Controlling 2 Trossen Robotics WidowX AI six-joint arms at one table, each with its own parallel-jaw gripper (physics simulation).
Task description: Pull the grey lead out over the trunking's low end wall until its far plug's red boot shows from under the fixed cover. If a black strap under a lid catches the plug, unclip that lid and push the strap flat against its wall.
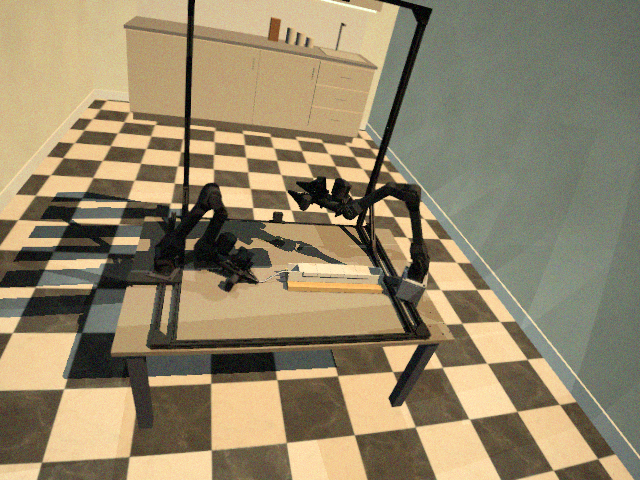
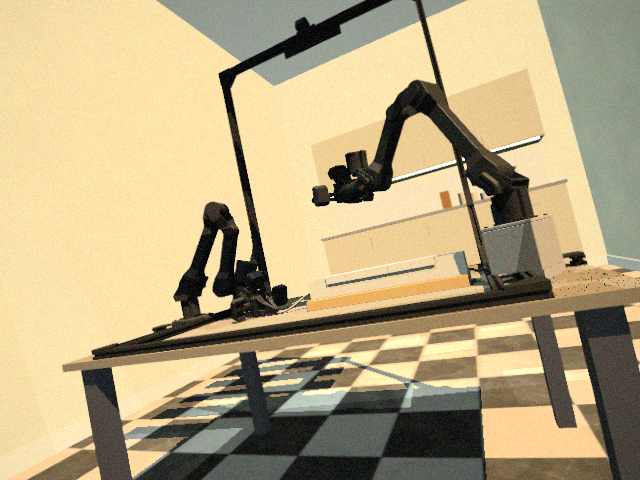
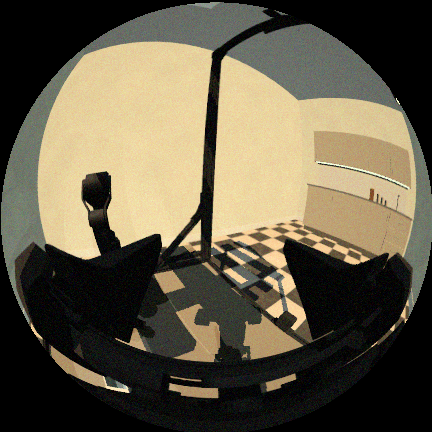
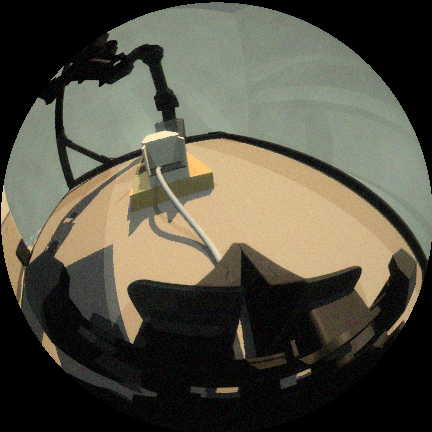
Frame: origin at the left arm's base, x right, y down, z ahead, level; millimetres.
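Where they show: left gripper, fingertip midpoint: [image 1: 292, 186] [image 3: 224, 243]; right gripper, fingertip midpoint: [image 1: 258, 282] [image 2: 276, 310] [image 4: 237, 248]; left arm's base, origin of the base link: [image 1: 415, 276] [image 2: 515, 221] [image 4: 169, 120]; right arm's base, origin of the base link: [image 1: 164, 269] [image 2: 192, 316].
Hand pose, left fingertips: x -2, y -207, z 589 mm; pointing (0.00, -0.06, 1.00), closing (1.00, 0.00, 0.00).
Observation:
Each offset is from my left fingertips to the centre of the thing. "pt": to the spot under its first point.
The grey-white trunking {dy +282, dx -86, dz -279 mm} [image 1: 336, 277] [image 2: 392, 273] [image 4: 165, 150] lies along an orange-yellow base. Several pale lids {dy +253, dx -88, dz -275 mm} [image 1: 336, 269] lie along its top and look closed. The grey lead {pt dy +307, dx -225, dz -42 mm} [image 1: 268, 279] [image 2: 294, 304] [image 4: 185, 215] comes out at its low end wall and slopes to my right gripper [image 1: 256, 281] [image 4: 237, 248]. The right fingers are shut on the lead, low over the table; they hide its near end. No red boot or black strap can be made out. My left gripper [image 1: 294, 188] [image 2: 321, 195] [image 3: 224, 243] is open, empty and high above the back of the table.
The orange-yellow base {pt dy +298, dx -137, dz -294 mm} [image 1: 334, 287] [image 2: 387, 293] [image 4: 170, 192] runs under the trunking. Black frame rails [image 1: 289, 341] edge the tabletop, with tall posts {pt dy -117, dx -46, dz +459 mm} [image 1: 187, 129] [image 3: 210, 130] rising from it. A grey mounting box [image 1: 410, 289] [image 2: 516, 248] carries the left arm beyond the trunking's far end.

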